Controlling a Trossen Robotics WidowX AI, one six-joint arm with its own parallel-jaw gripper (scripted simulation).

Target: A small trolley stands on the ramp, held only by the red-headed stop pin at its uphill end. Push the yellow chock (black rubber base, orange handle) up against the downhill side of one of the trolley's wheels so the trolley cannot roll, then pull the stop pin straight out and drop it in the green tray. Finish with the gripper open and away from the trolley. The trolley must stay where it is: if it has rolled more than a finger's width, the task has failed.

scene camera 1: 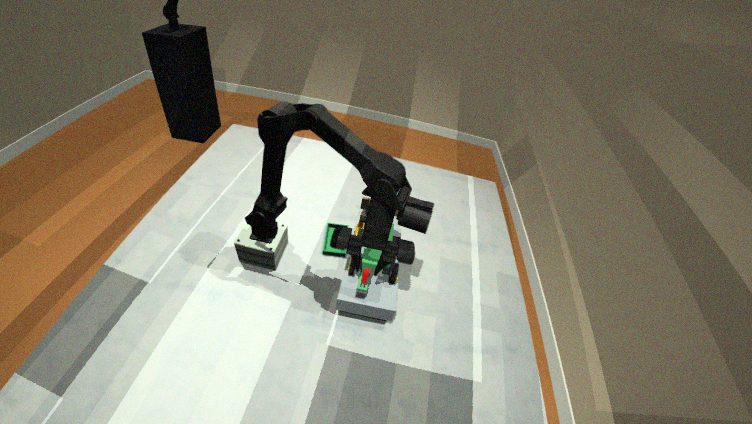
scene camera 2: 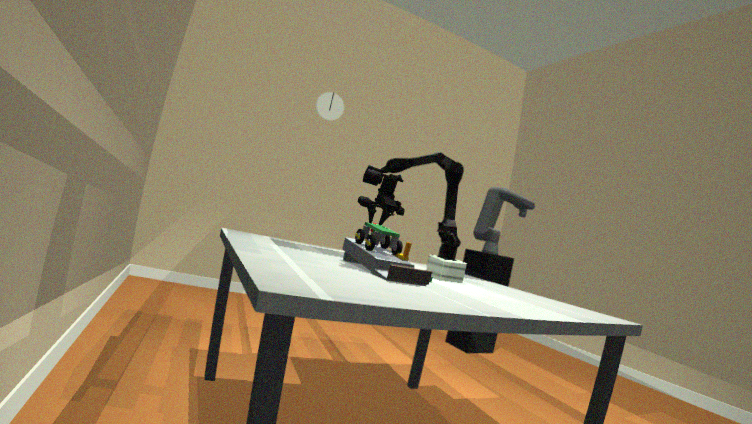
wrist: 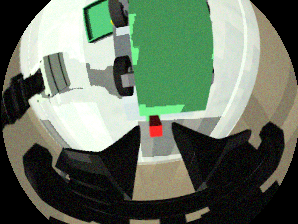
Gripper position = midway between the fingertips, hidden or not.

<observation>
I see my gripper (scene camera 1: 366,272) and a green-topped trolley (scene camera 1: 369,259).
The green-topped trolley is seen too in scene camera 2 (scene camera 2: 381,234) and in the wrist view (wrist: 172,55). My gripper shows as well in scene camera 2 (scene camera 2: 374,225) and in the wrist view (wrist: 155,127).
</observation>
